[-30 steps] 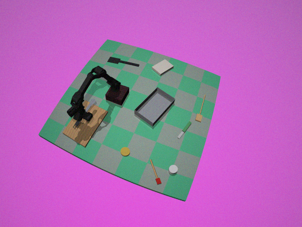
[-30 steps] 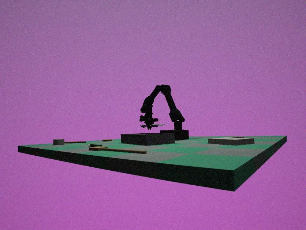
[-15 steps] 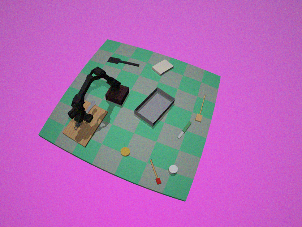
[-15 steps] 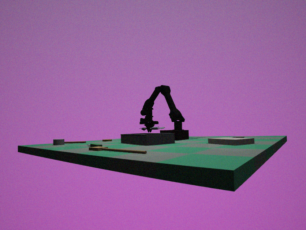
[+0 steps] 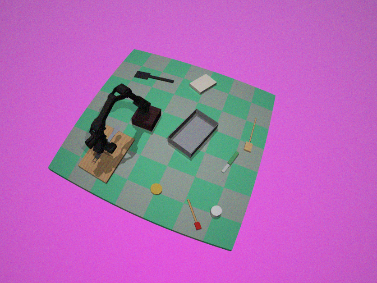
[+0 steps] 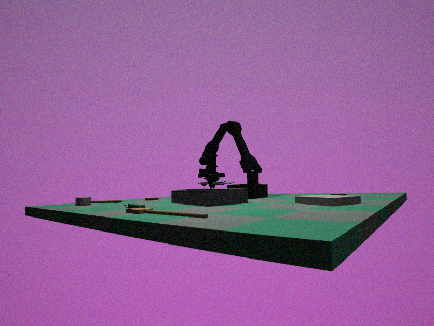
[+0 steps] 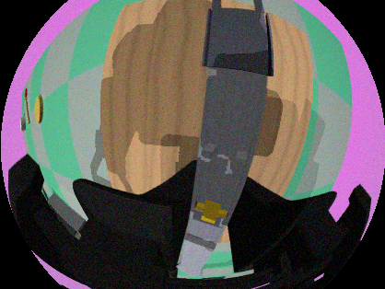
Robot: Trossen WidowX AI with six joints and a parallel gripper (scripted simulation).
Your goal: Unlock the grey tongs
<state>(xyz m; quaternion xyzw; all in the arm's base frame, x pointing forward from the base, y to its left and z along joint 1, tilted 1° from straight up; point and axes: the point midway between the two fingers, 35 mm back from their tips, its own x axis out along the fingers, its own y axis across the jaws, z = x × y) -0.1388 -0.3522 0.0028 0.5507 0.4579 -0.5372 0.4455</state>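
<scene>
Right now my gripper tip is 4 cm above the wooden board. Round my gripper tip: white cylinder: 76 cm ahead, 16 cm to the right, 3 cm below; then roasting tin: 50 cm ahead, 32 cm to the left, 2 cm below; then yellow disc: 39 cm ahead, 13 cm to the right, 4 cm below.
</scene>
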